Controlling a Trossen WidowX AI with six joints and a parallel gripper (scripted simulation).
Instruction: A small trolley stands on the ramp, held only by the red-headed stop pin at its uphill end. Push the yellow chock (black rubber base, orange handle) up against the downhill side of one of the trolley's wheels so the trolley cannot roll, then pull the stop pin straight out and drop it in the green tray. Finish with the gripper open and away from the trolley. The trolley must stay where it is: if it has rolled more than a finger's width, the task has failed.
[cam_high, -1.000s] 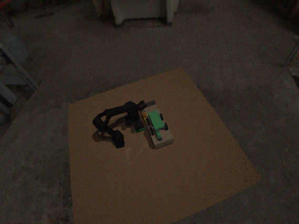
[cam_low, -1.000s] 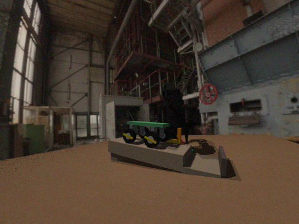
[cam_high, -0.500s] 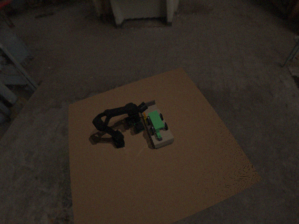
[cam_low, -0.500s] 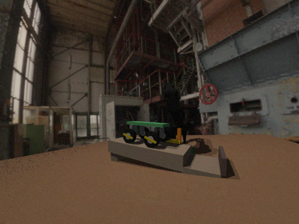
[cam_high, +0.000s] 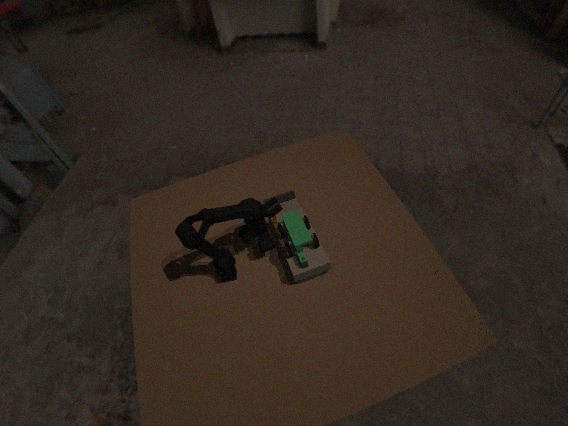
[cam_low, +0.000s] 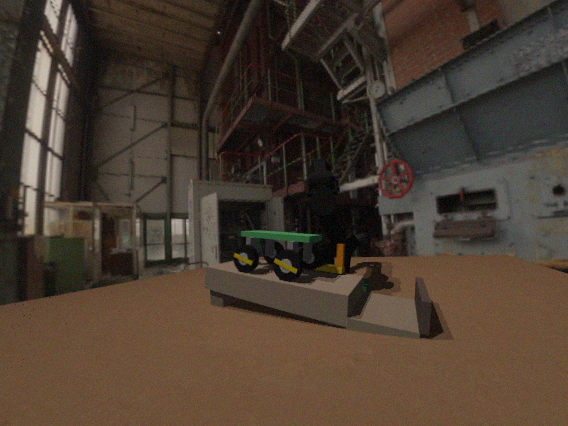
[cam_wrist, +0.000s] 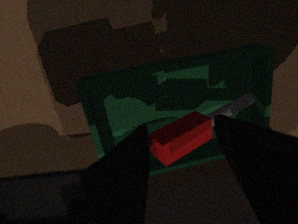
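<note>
My gripper tip is 40 mm above the green tray and 10 mm to the right of it. The rest, counted from my gripper tip: red-headed stop pin 20 mm to the left, 10 mm below; then yellow chock 70 mm ahead, 50 mm above, 10 mm to the left; then ramp 150 mm ahead, 70 mm to the right, 20 mm above.
</note>
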